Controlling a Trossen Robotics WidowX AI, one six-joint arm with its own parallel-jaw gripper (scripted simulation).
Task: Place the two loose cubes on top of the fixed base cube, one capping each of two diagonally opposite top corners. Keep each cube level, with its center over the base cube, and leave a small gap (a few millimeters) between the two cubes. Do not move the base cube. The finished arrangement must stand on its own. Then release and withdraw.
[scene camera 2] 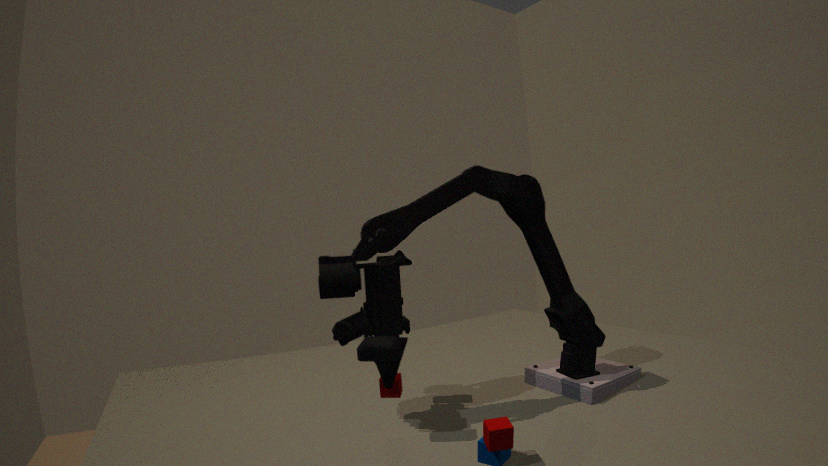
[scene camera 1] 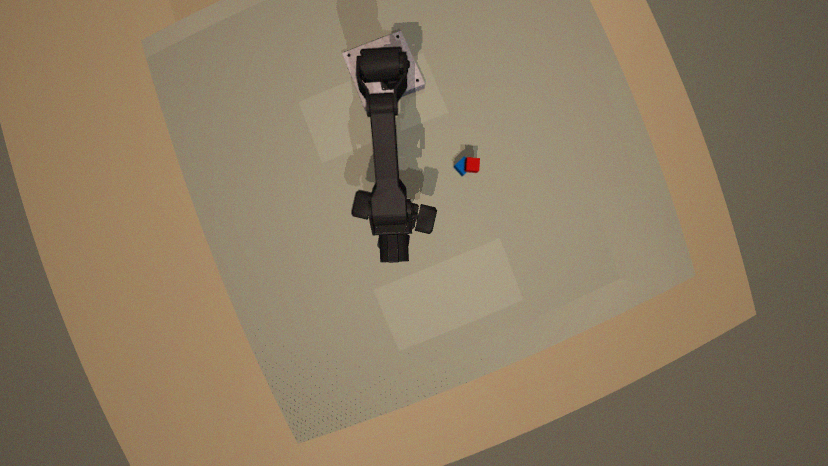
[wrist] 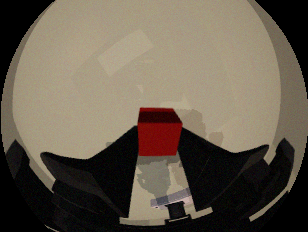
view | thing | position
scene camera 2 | my gripper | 390, 384
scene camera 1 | my gripper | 395, 212
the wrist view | my gripper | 157, 130
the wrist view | red cube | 159, 129
